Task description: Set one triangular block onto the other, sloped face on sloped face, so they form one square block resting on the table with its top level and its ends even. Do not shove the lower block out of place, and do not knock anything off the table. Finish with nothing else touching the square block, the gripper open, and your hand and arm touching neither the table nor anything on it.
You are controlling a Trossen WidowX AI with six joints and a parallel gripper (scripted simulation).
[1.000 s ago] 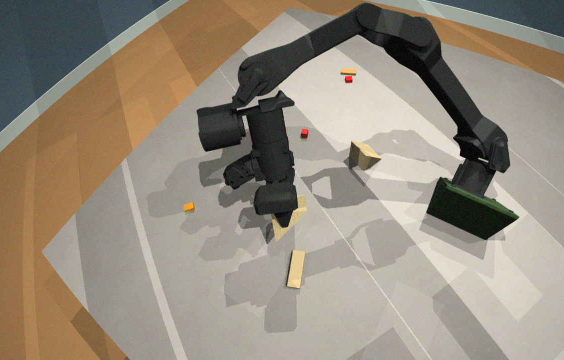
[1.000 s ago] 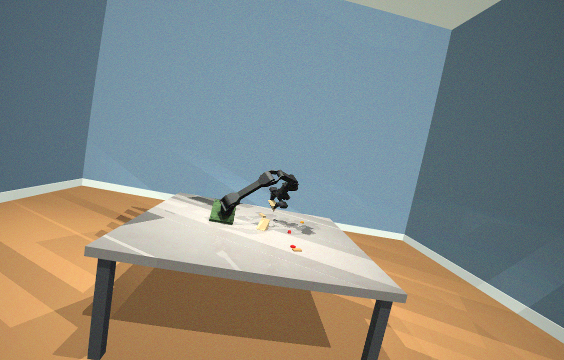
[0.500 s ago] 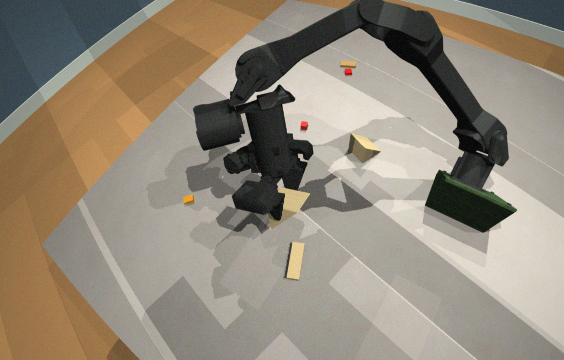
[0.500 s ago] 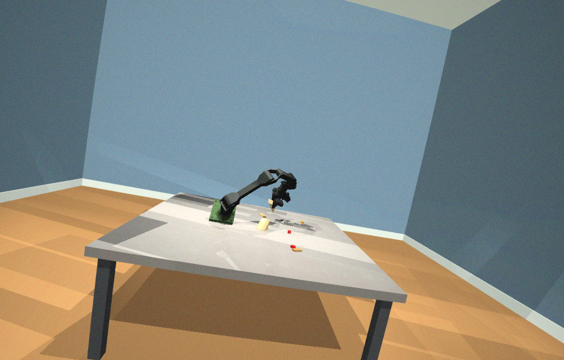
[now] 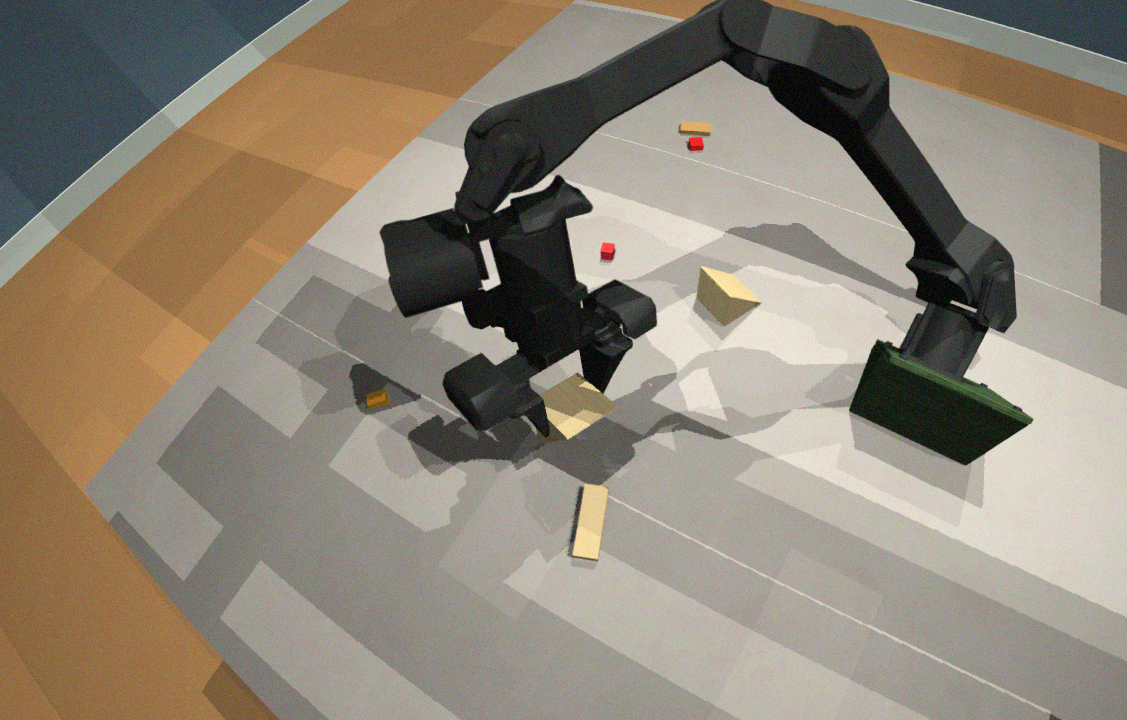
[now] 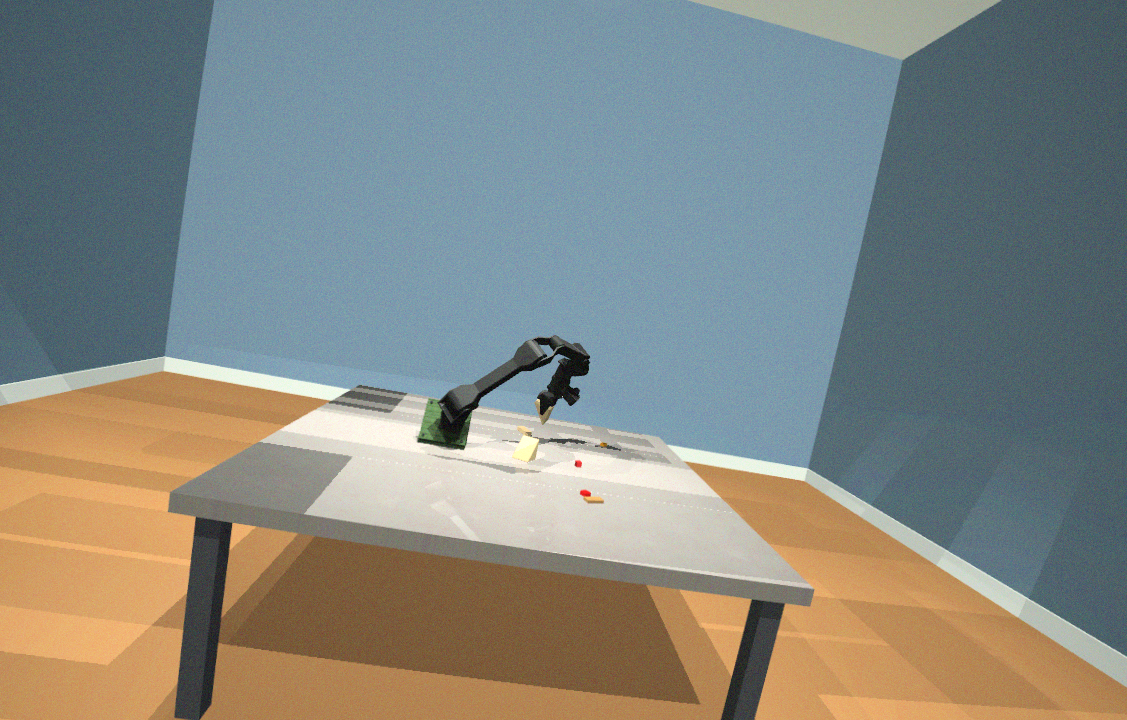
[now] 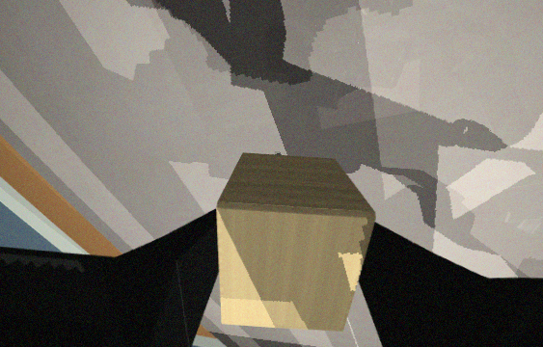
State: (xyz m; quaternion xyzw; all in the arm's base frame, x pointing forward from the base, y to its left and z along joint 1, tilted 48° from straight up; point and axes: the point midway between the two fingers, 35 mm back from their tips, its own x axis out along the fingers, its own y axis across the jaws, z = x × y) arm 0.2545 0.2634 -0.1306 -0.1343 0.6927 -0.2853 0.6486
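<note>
Right now my gripper tip is 9 cm above the pale yellow flat bar, 6 cm past it and 5 cm to the right of it. The rest, counted from my gripper tip: red cube (24 cm to the right, 15 cm ahead, 9 cm below); small orange block (24 cm ahead, 10 cm to the left, 10 cm below).
</note>
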